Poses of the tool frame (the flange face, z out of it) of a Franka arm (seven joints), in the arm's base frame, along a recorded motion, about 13 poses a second.
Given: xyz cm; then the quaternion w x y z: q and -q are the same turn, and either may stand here.
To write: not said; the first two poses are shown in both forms.
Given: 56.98 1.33 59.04 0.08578 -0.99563 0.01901 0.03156
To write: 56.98 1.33 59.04; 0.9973 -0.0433 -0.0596; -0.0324 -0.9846 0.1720; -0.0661 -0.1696 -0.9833
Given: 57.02 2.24 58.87 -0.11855 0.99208 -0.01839 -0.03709
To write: 57.02 2.24 58.87; 0.9966 -0.0453 -0.0692; -0.0277 -0.9712 0.2366; -0.0780 -0.2339 -0.9691
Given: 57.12 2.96 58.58 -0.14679 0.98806 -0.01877 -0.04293
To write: 57.12 2.96 58.58; 0.9956 -0.0497 -0.0793; -0.0245 -0.9562 0.2917; -0.0903 -0.2885 -0.9532
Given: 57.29 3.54 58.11 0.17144 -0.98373 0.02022 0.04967
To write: 57.29 3.54 58.11; 0.9942 -0.0568 -0.0908; -0.0228 -0.9404 0.3393; -0.1047 -0.3353 -0.9363
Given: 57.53 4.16 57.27 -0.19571 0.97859 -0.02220 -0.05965
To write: 57.53 4.16 57.27; 0.9919 -0.0668 -0.1081; -0.0201 -0.9224 0.3857; -0.1254 -0.3804 -0.9163
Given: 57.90 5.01 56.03 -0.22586 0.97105 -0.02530 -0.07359
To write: 57.90 5.01 56.03; 0.9879 -0.0824 -0.1315; -0.0159 -0.8967 0.4424; -0.1543 -0.4349 -0.8871
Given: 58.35 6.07 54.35 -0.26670 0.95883 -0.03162 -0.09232
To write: 58.35 6.07 54.35; 0.9810 -0.1099 -0.1602; -0.0114 -0.8557 0.5173; -0.1939 -0.5056 -0.8407
